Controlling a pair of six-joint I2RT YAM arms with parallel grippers.
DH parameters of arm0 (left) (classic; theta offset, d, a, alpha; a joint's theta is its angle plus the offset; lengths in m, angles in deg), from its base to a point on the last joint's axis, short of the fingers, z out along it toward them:
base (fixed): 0 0 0 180
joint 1: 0 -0.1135 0.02 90
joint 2: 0 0 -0.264 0
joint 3: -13.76 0 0.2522 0
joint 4: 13.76 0 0.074 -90
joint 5: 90 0 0 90
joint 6: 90 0.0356 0 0
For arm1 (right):
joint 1: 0 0.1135 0.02 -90
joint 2: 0 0 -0.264 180
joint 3: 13.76 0 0.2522 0
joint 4: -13.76 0 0.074 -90
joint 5: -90 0 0 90
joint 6: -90 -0.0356 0 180
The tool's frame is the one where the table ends.
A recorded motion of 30 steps. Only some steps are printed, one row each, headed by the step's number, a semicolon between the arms.
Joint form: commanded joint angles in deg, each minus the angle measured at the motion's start. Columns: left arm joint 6, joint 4, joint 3, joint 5, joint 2, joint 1; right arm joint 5, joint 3, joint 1, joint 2, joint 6, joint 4.
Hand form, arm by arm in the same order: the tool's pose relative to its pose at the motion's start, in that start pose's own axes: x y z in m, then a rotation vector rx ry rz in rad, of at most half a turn. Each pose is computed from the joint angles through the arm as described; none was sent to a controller.
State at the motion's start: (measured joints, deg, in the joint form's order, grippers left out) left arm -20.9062 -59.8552 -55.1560 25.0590 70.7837 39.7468; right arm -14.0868 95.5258 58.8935 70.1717 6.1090 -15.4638
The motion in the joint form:
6: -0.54 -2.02 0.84 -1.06 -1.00 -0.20; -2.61 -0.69 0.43 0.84 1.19 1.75
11: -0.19 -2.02 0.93 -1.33 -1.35 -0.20; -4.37 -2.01 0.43 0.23 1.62 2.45
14: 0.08 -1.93 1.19 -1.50 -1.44 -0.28; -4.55 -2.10 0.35 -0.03 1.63 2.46
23: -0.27 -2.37 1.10 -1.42 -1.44 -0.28; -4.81 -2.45 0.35 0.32 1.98 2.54
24: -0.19 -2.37 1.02 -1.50 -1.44 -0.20; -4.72 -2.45 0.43 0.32 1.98 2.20
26: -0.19 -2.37 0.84 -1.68 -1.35 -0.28; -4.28 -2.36 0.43 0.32 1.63 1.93
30: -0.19 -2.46 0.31 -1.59 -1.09 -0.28; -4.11 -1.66 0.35 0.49 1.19 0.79
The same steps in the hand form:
6: -0.0060 -0.0024 -0.0038 -0.0074 -0.0389 0.0086; 0.0047 0.0024 0.0064 0.0383 0.0011 -0.0185
11: -0.0077 -0.0032 -0.0044 -0.0104 -0.0444 0.0165; 0.0080 0.0013 0.0051 0.0688 0.0052 -0.0260
14: -0.0069 -0.0029 -0.0053 -0.0158 -0.0416 0.0202; 0.0073 0.0004 0.0036 0.0736 0.0027 -0.0255
23: -0.0081 -0.0033 -0.0051 -0.0114 -0.0490 0.0180; 0.0109 0.0014 0.0065 0.0768 0.0137 -0.0347
24: -0.0085 -0.0036 -0.0047 -0.0112 -0.0507 0.0190; 0.0115 0.0018 0.0064 0.0732 0.0191 -0.0362
26: -0.0090 -0.0030 -0.0043 -0.0146 -0.0532 0.0205; 0.0114 0.0020 0.0063 0.0653 0.0209 -0.0309
30: -0.0102 -0.0026 -0.0026 -0.0111 -0.0579 0.0231; 0.0104 0.0016 0.0061 0.0626 0.0306 -0.0264

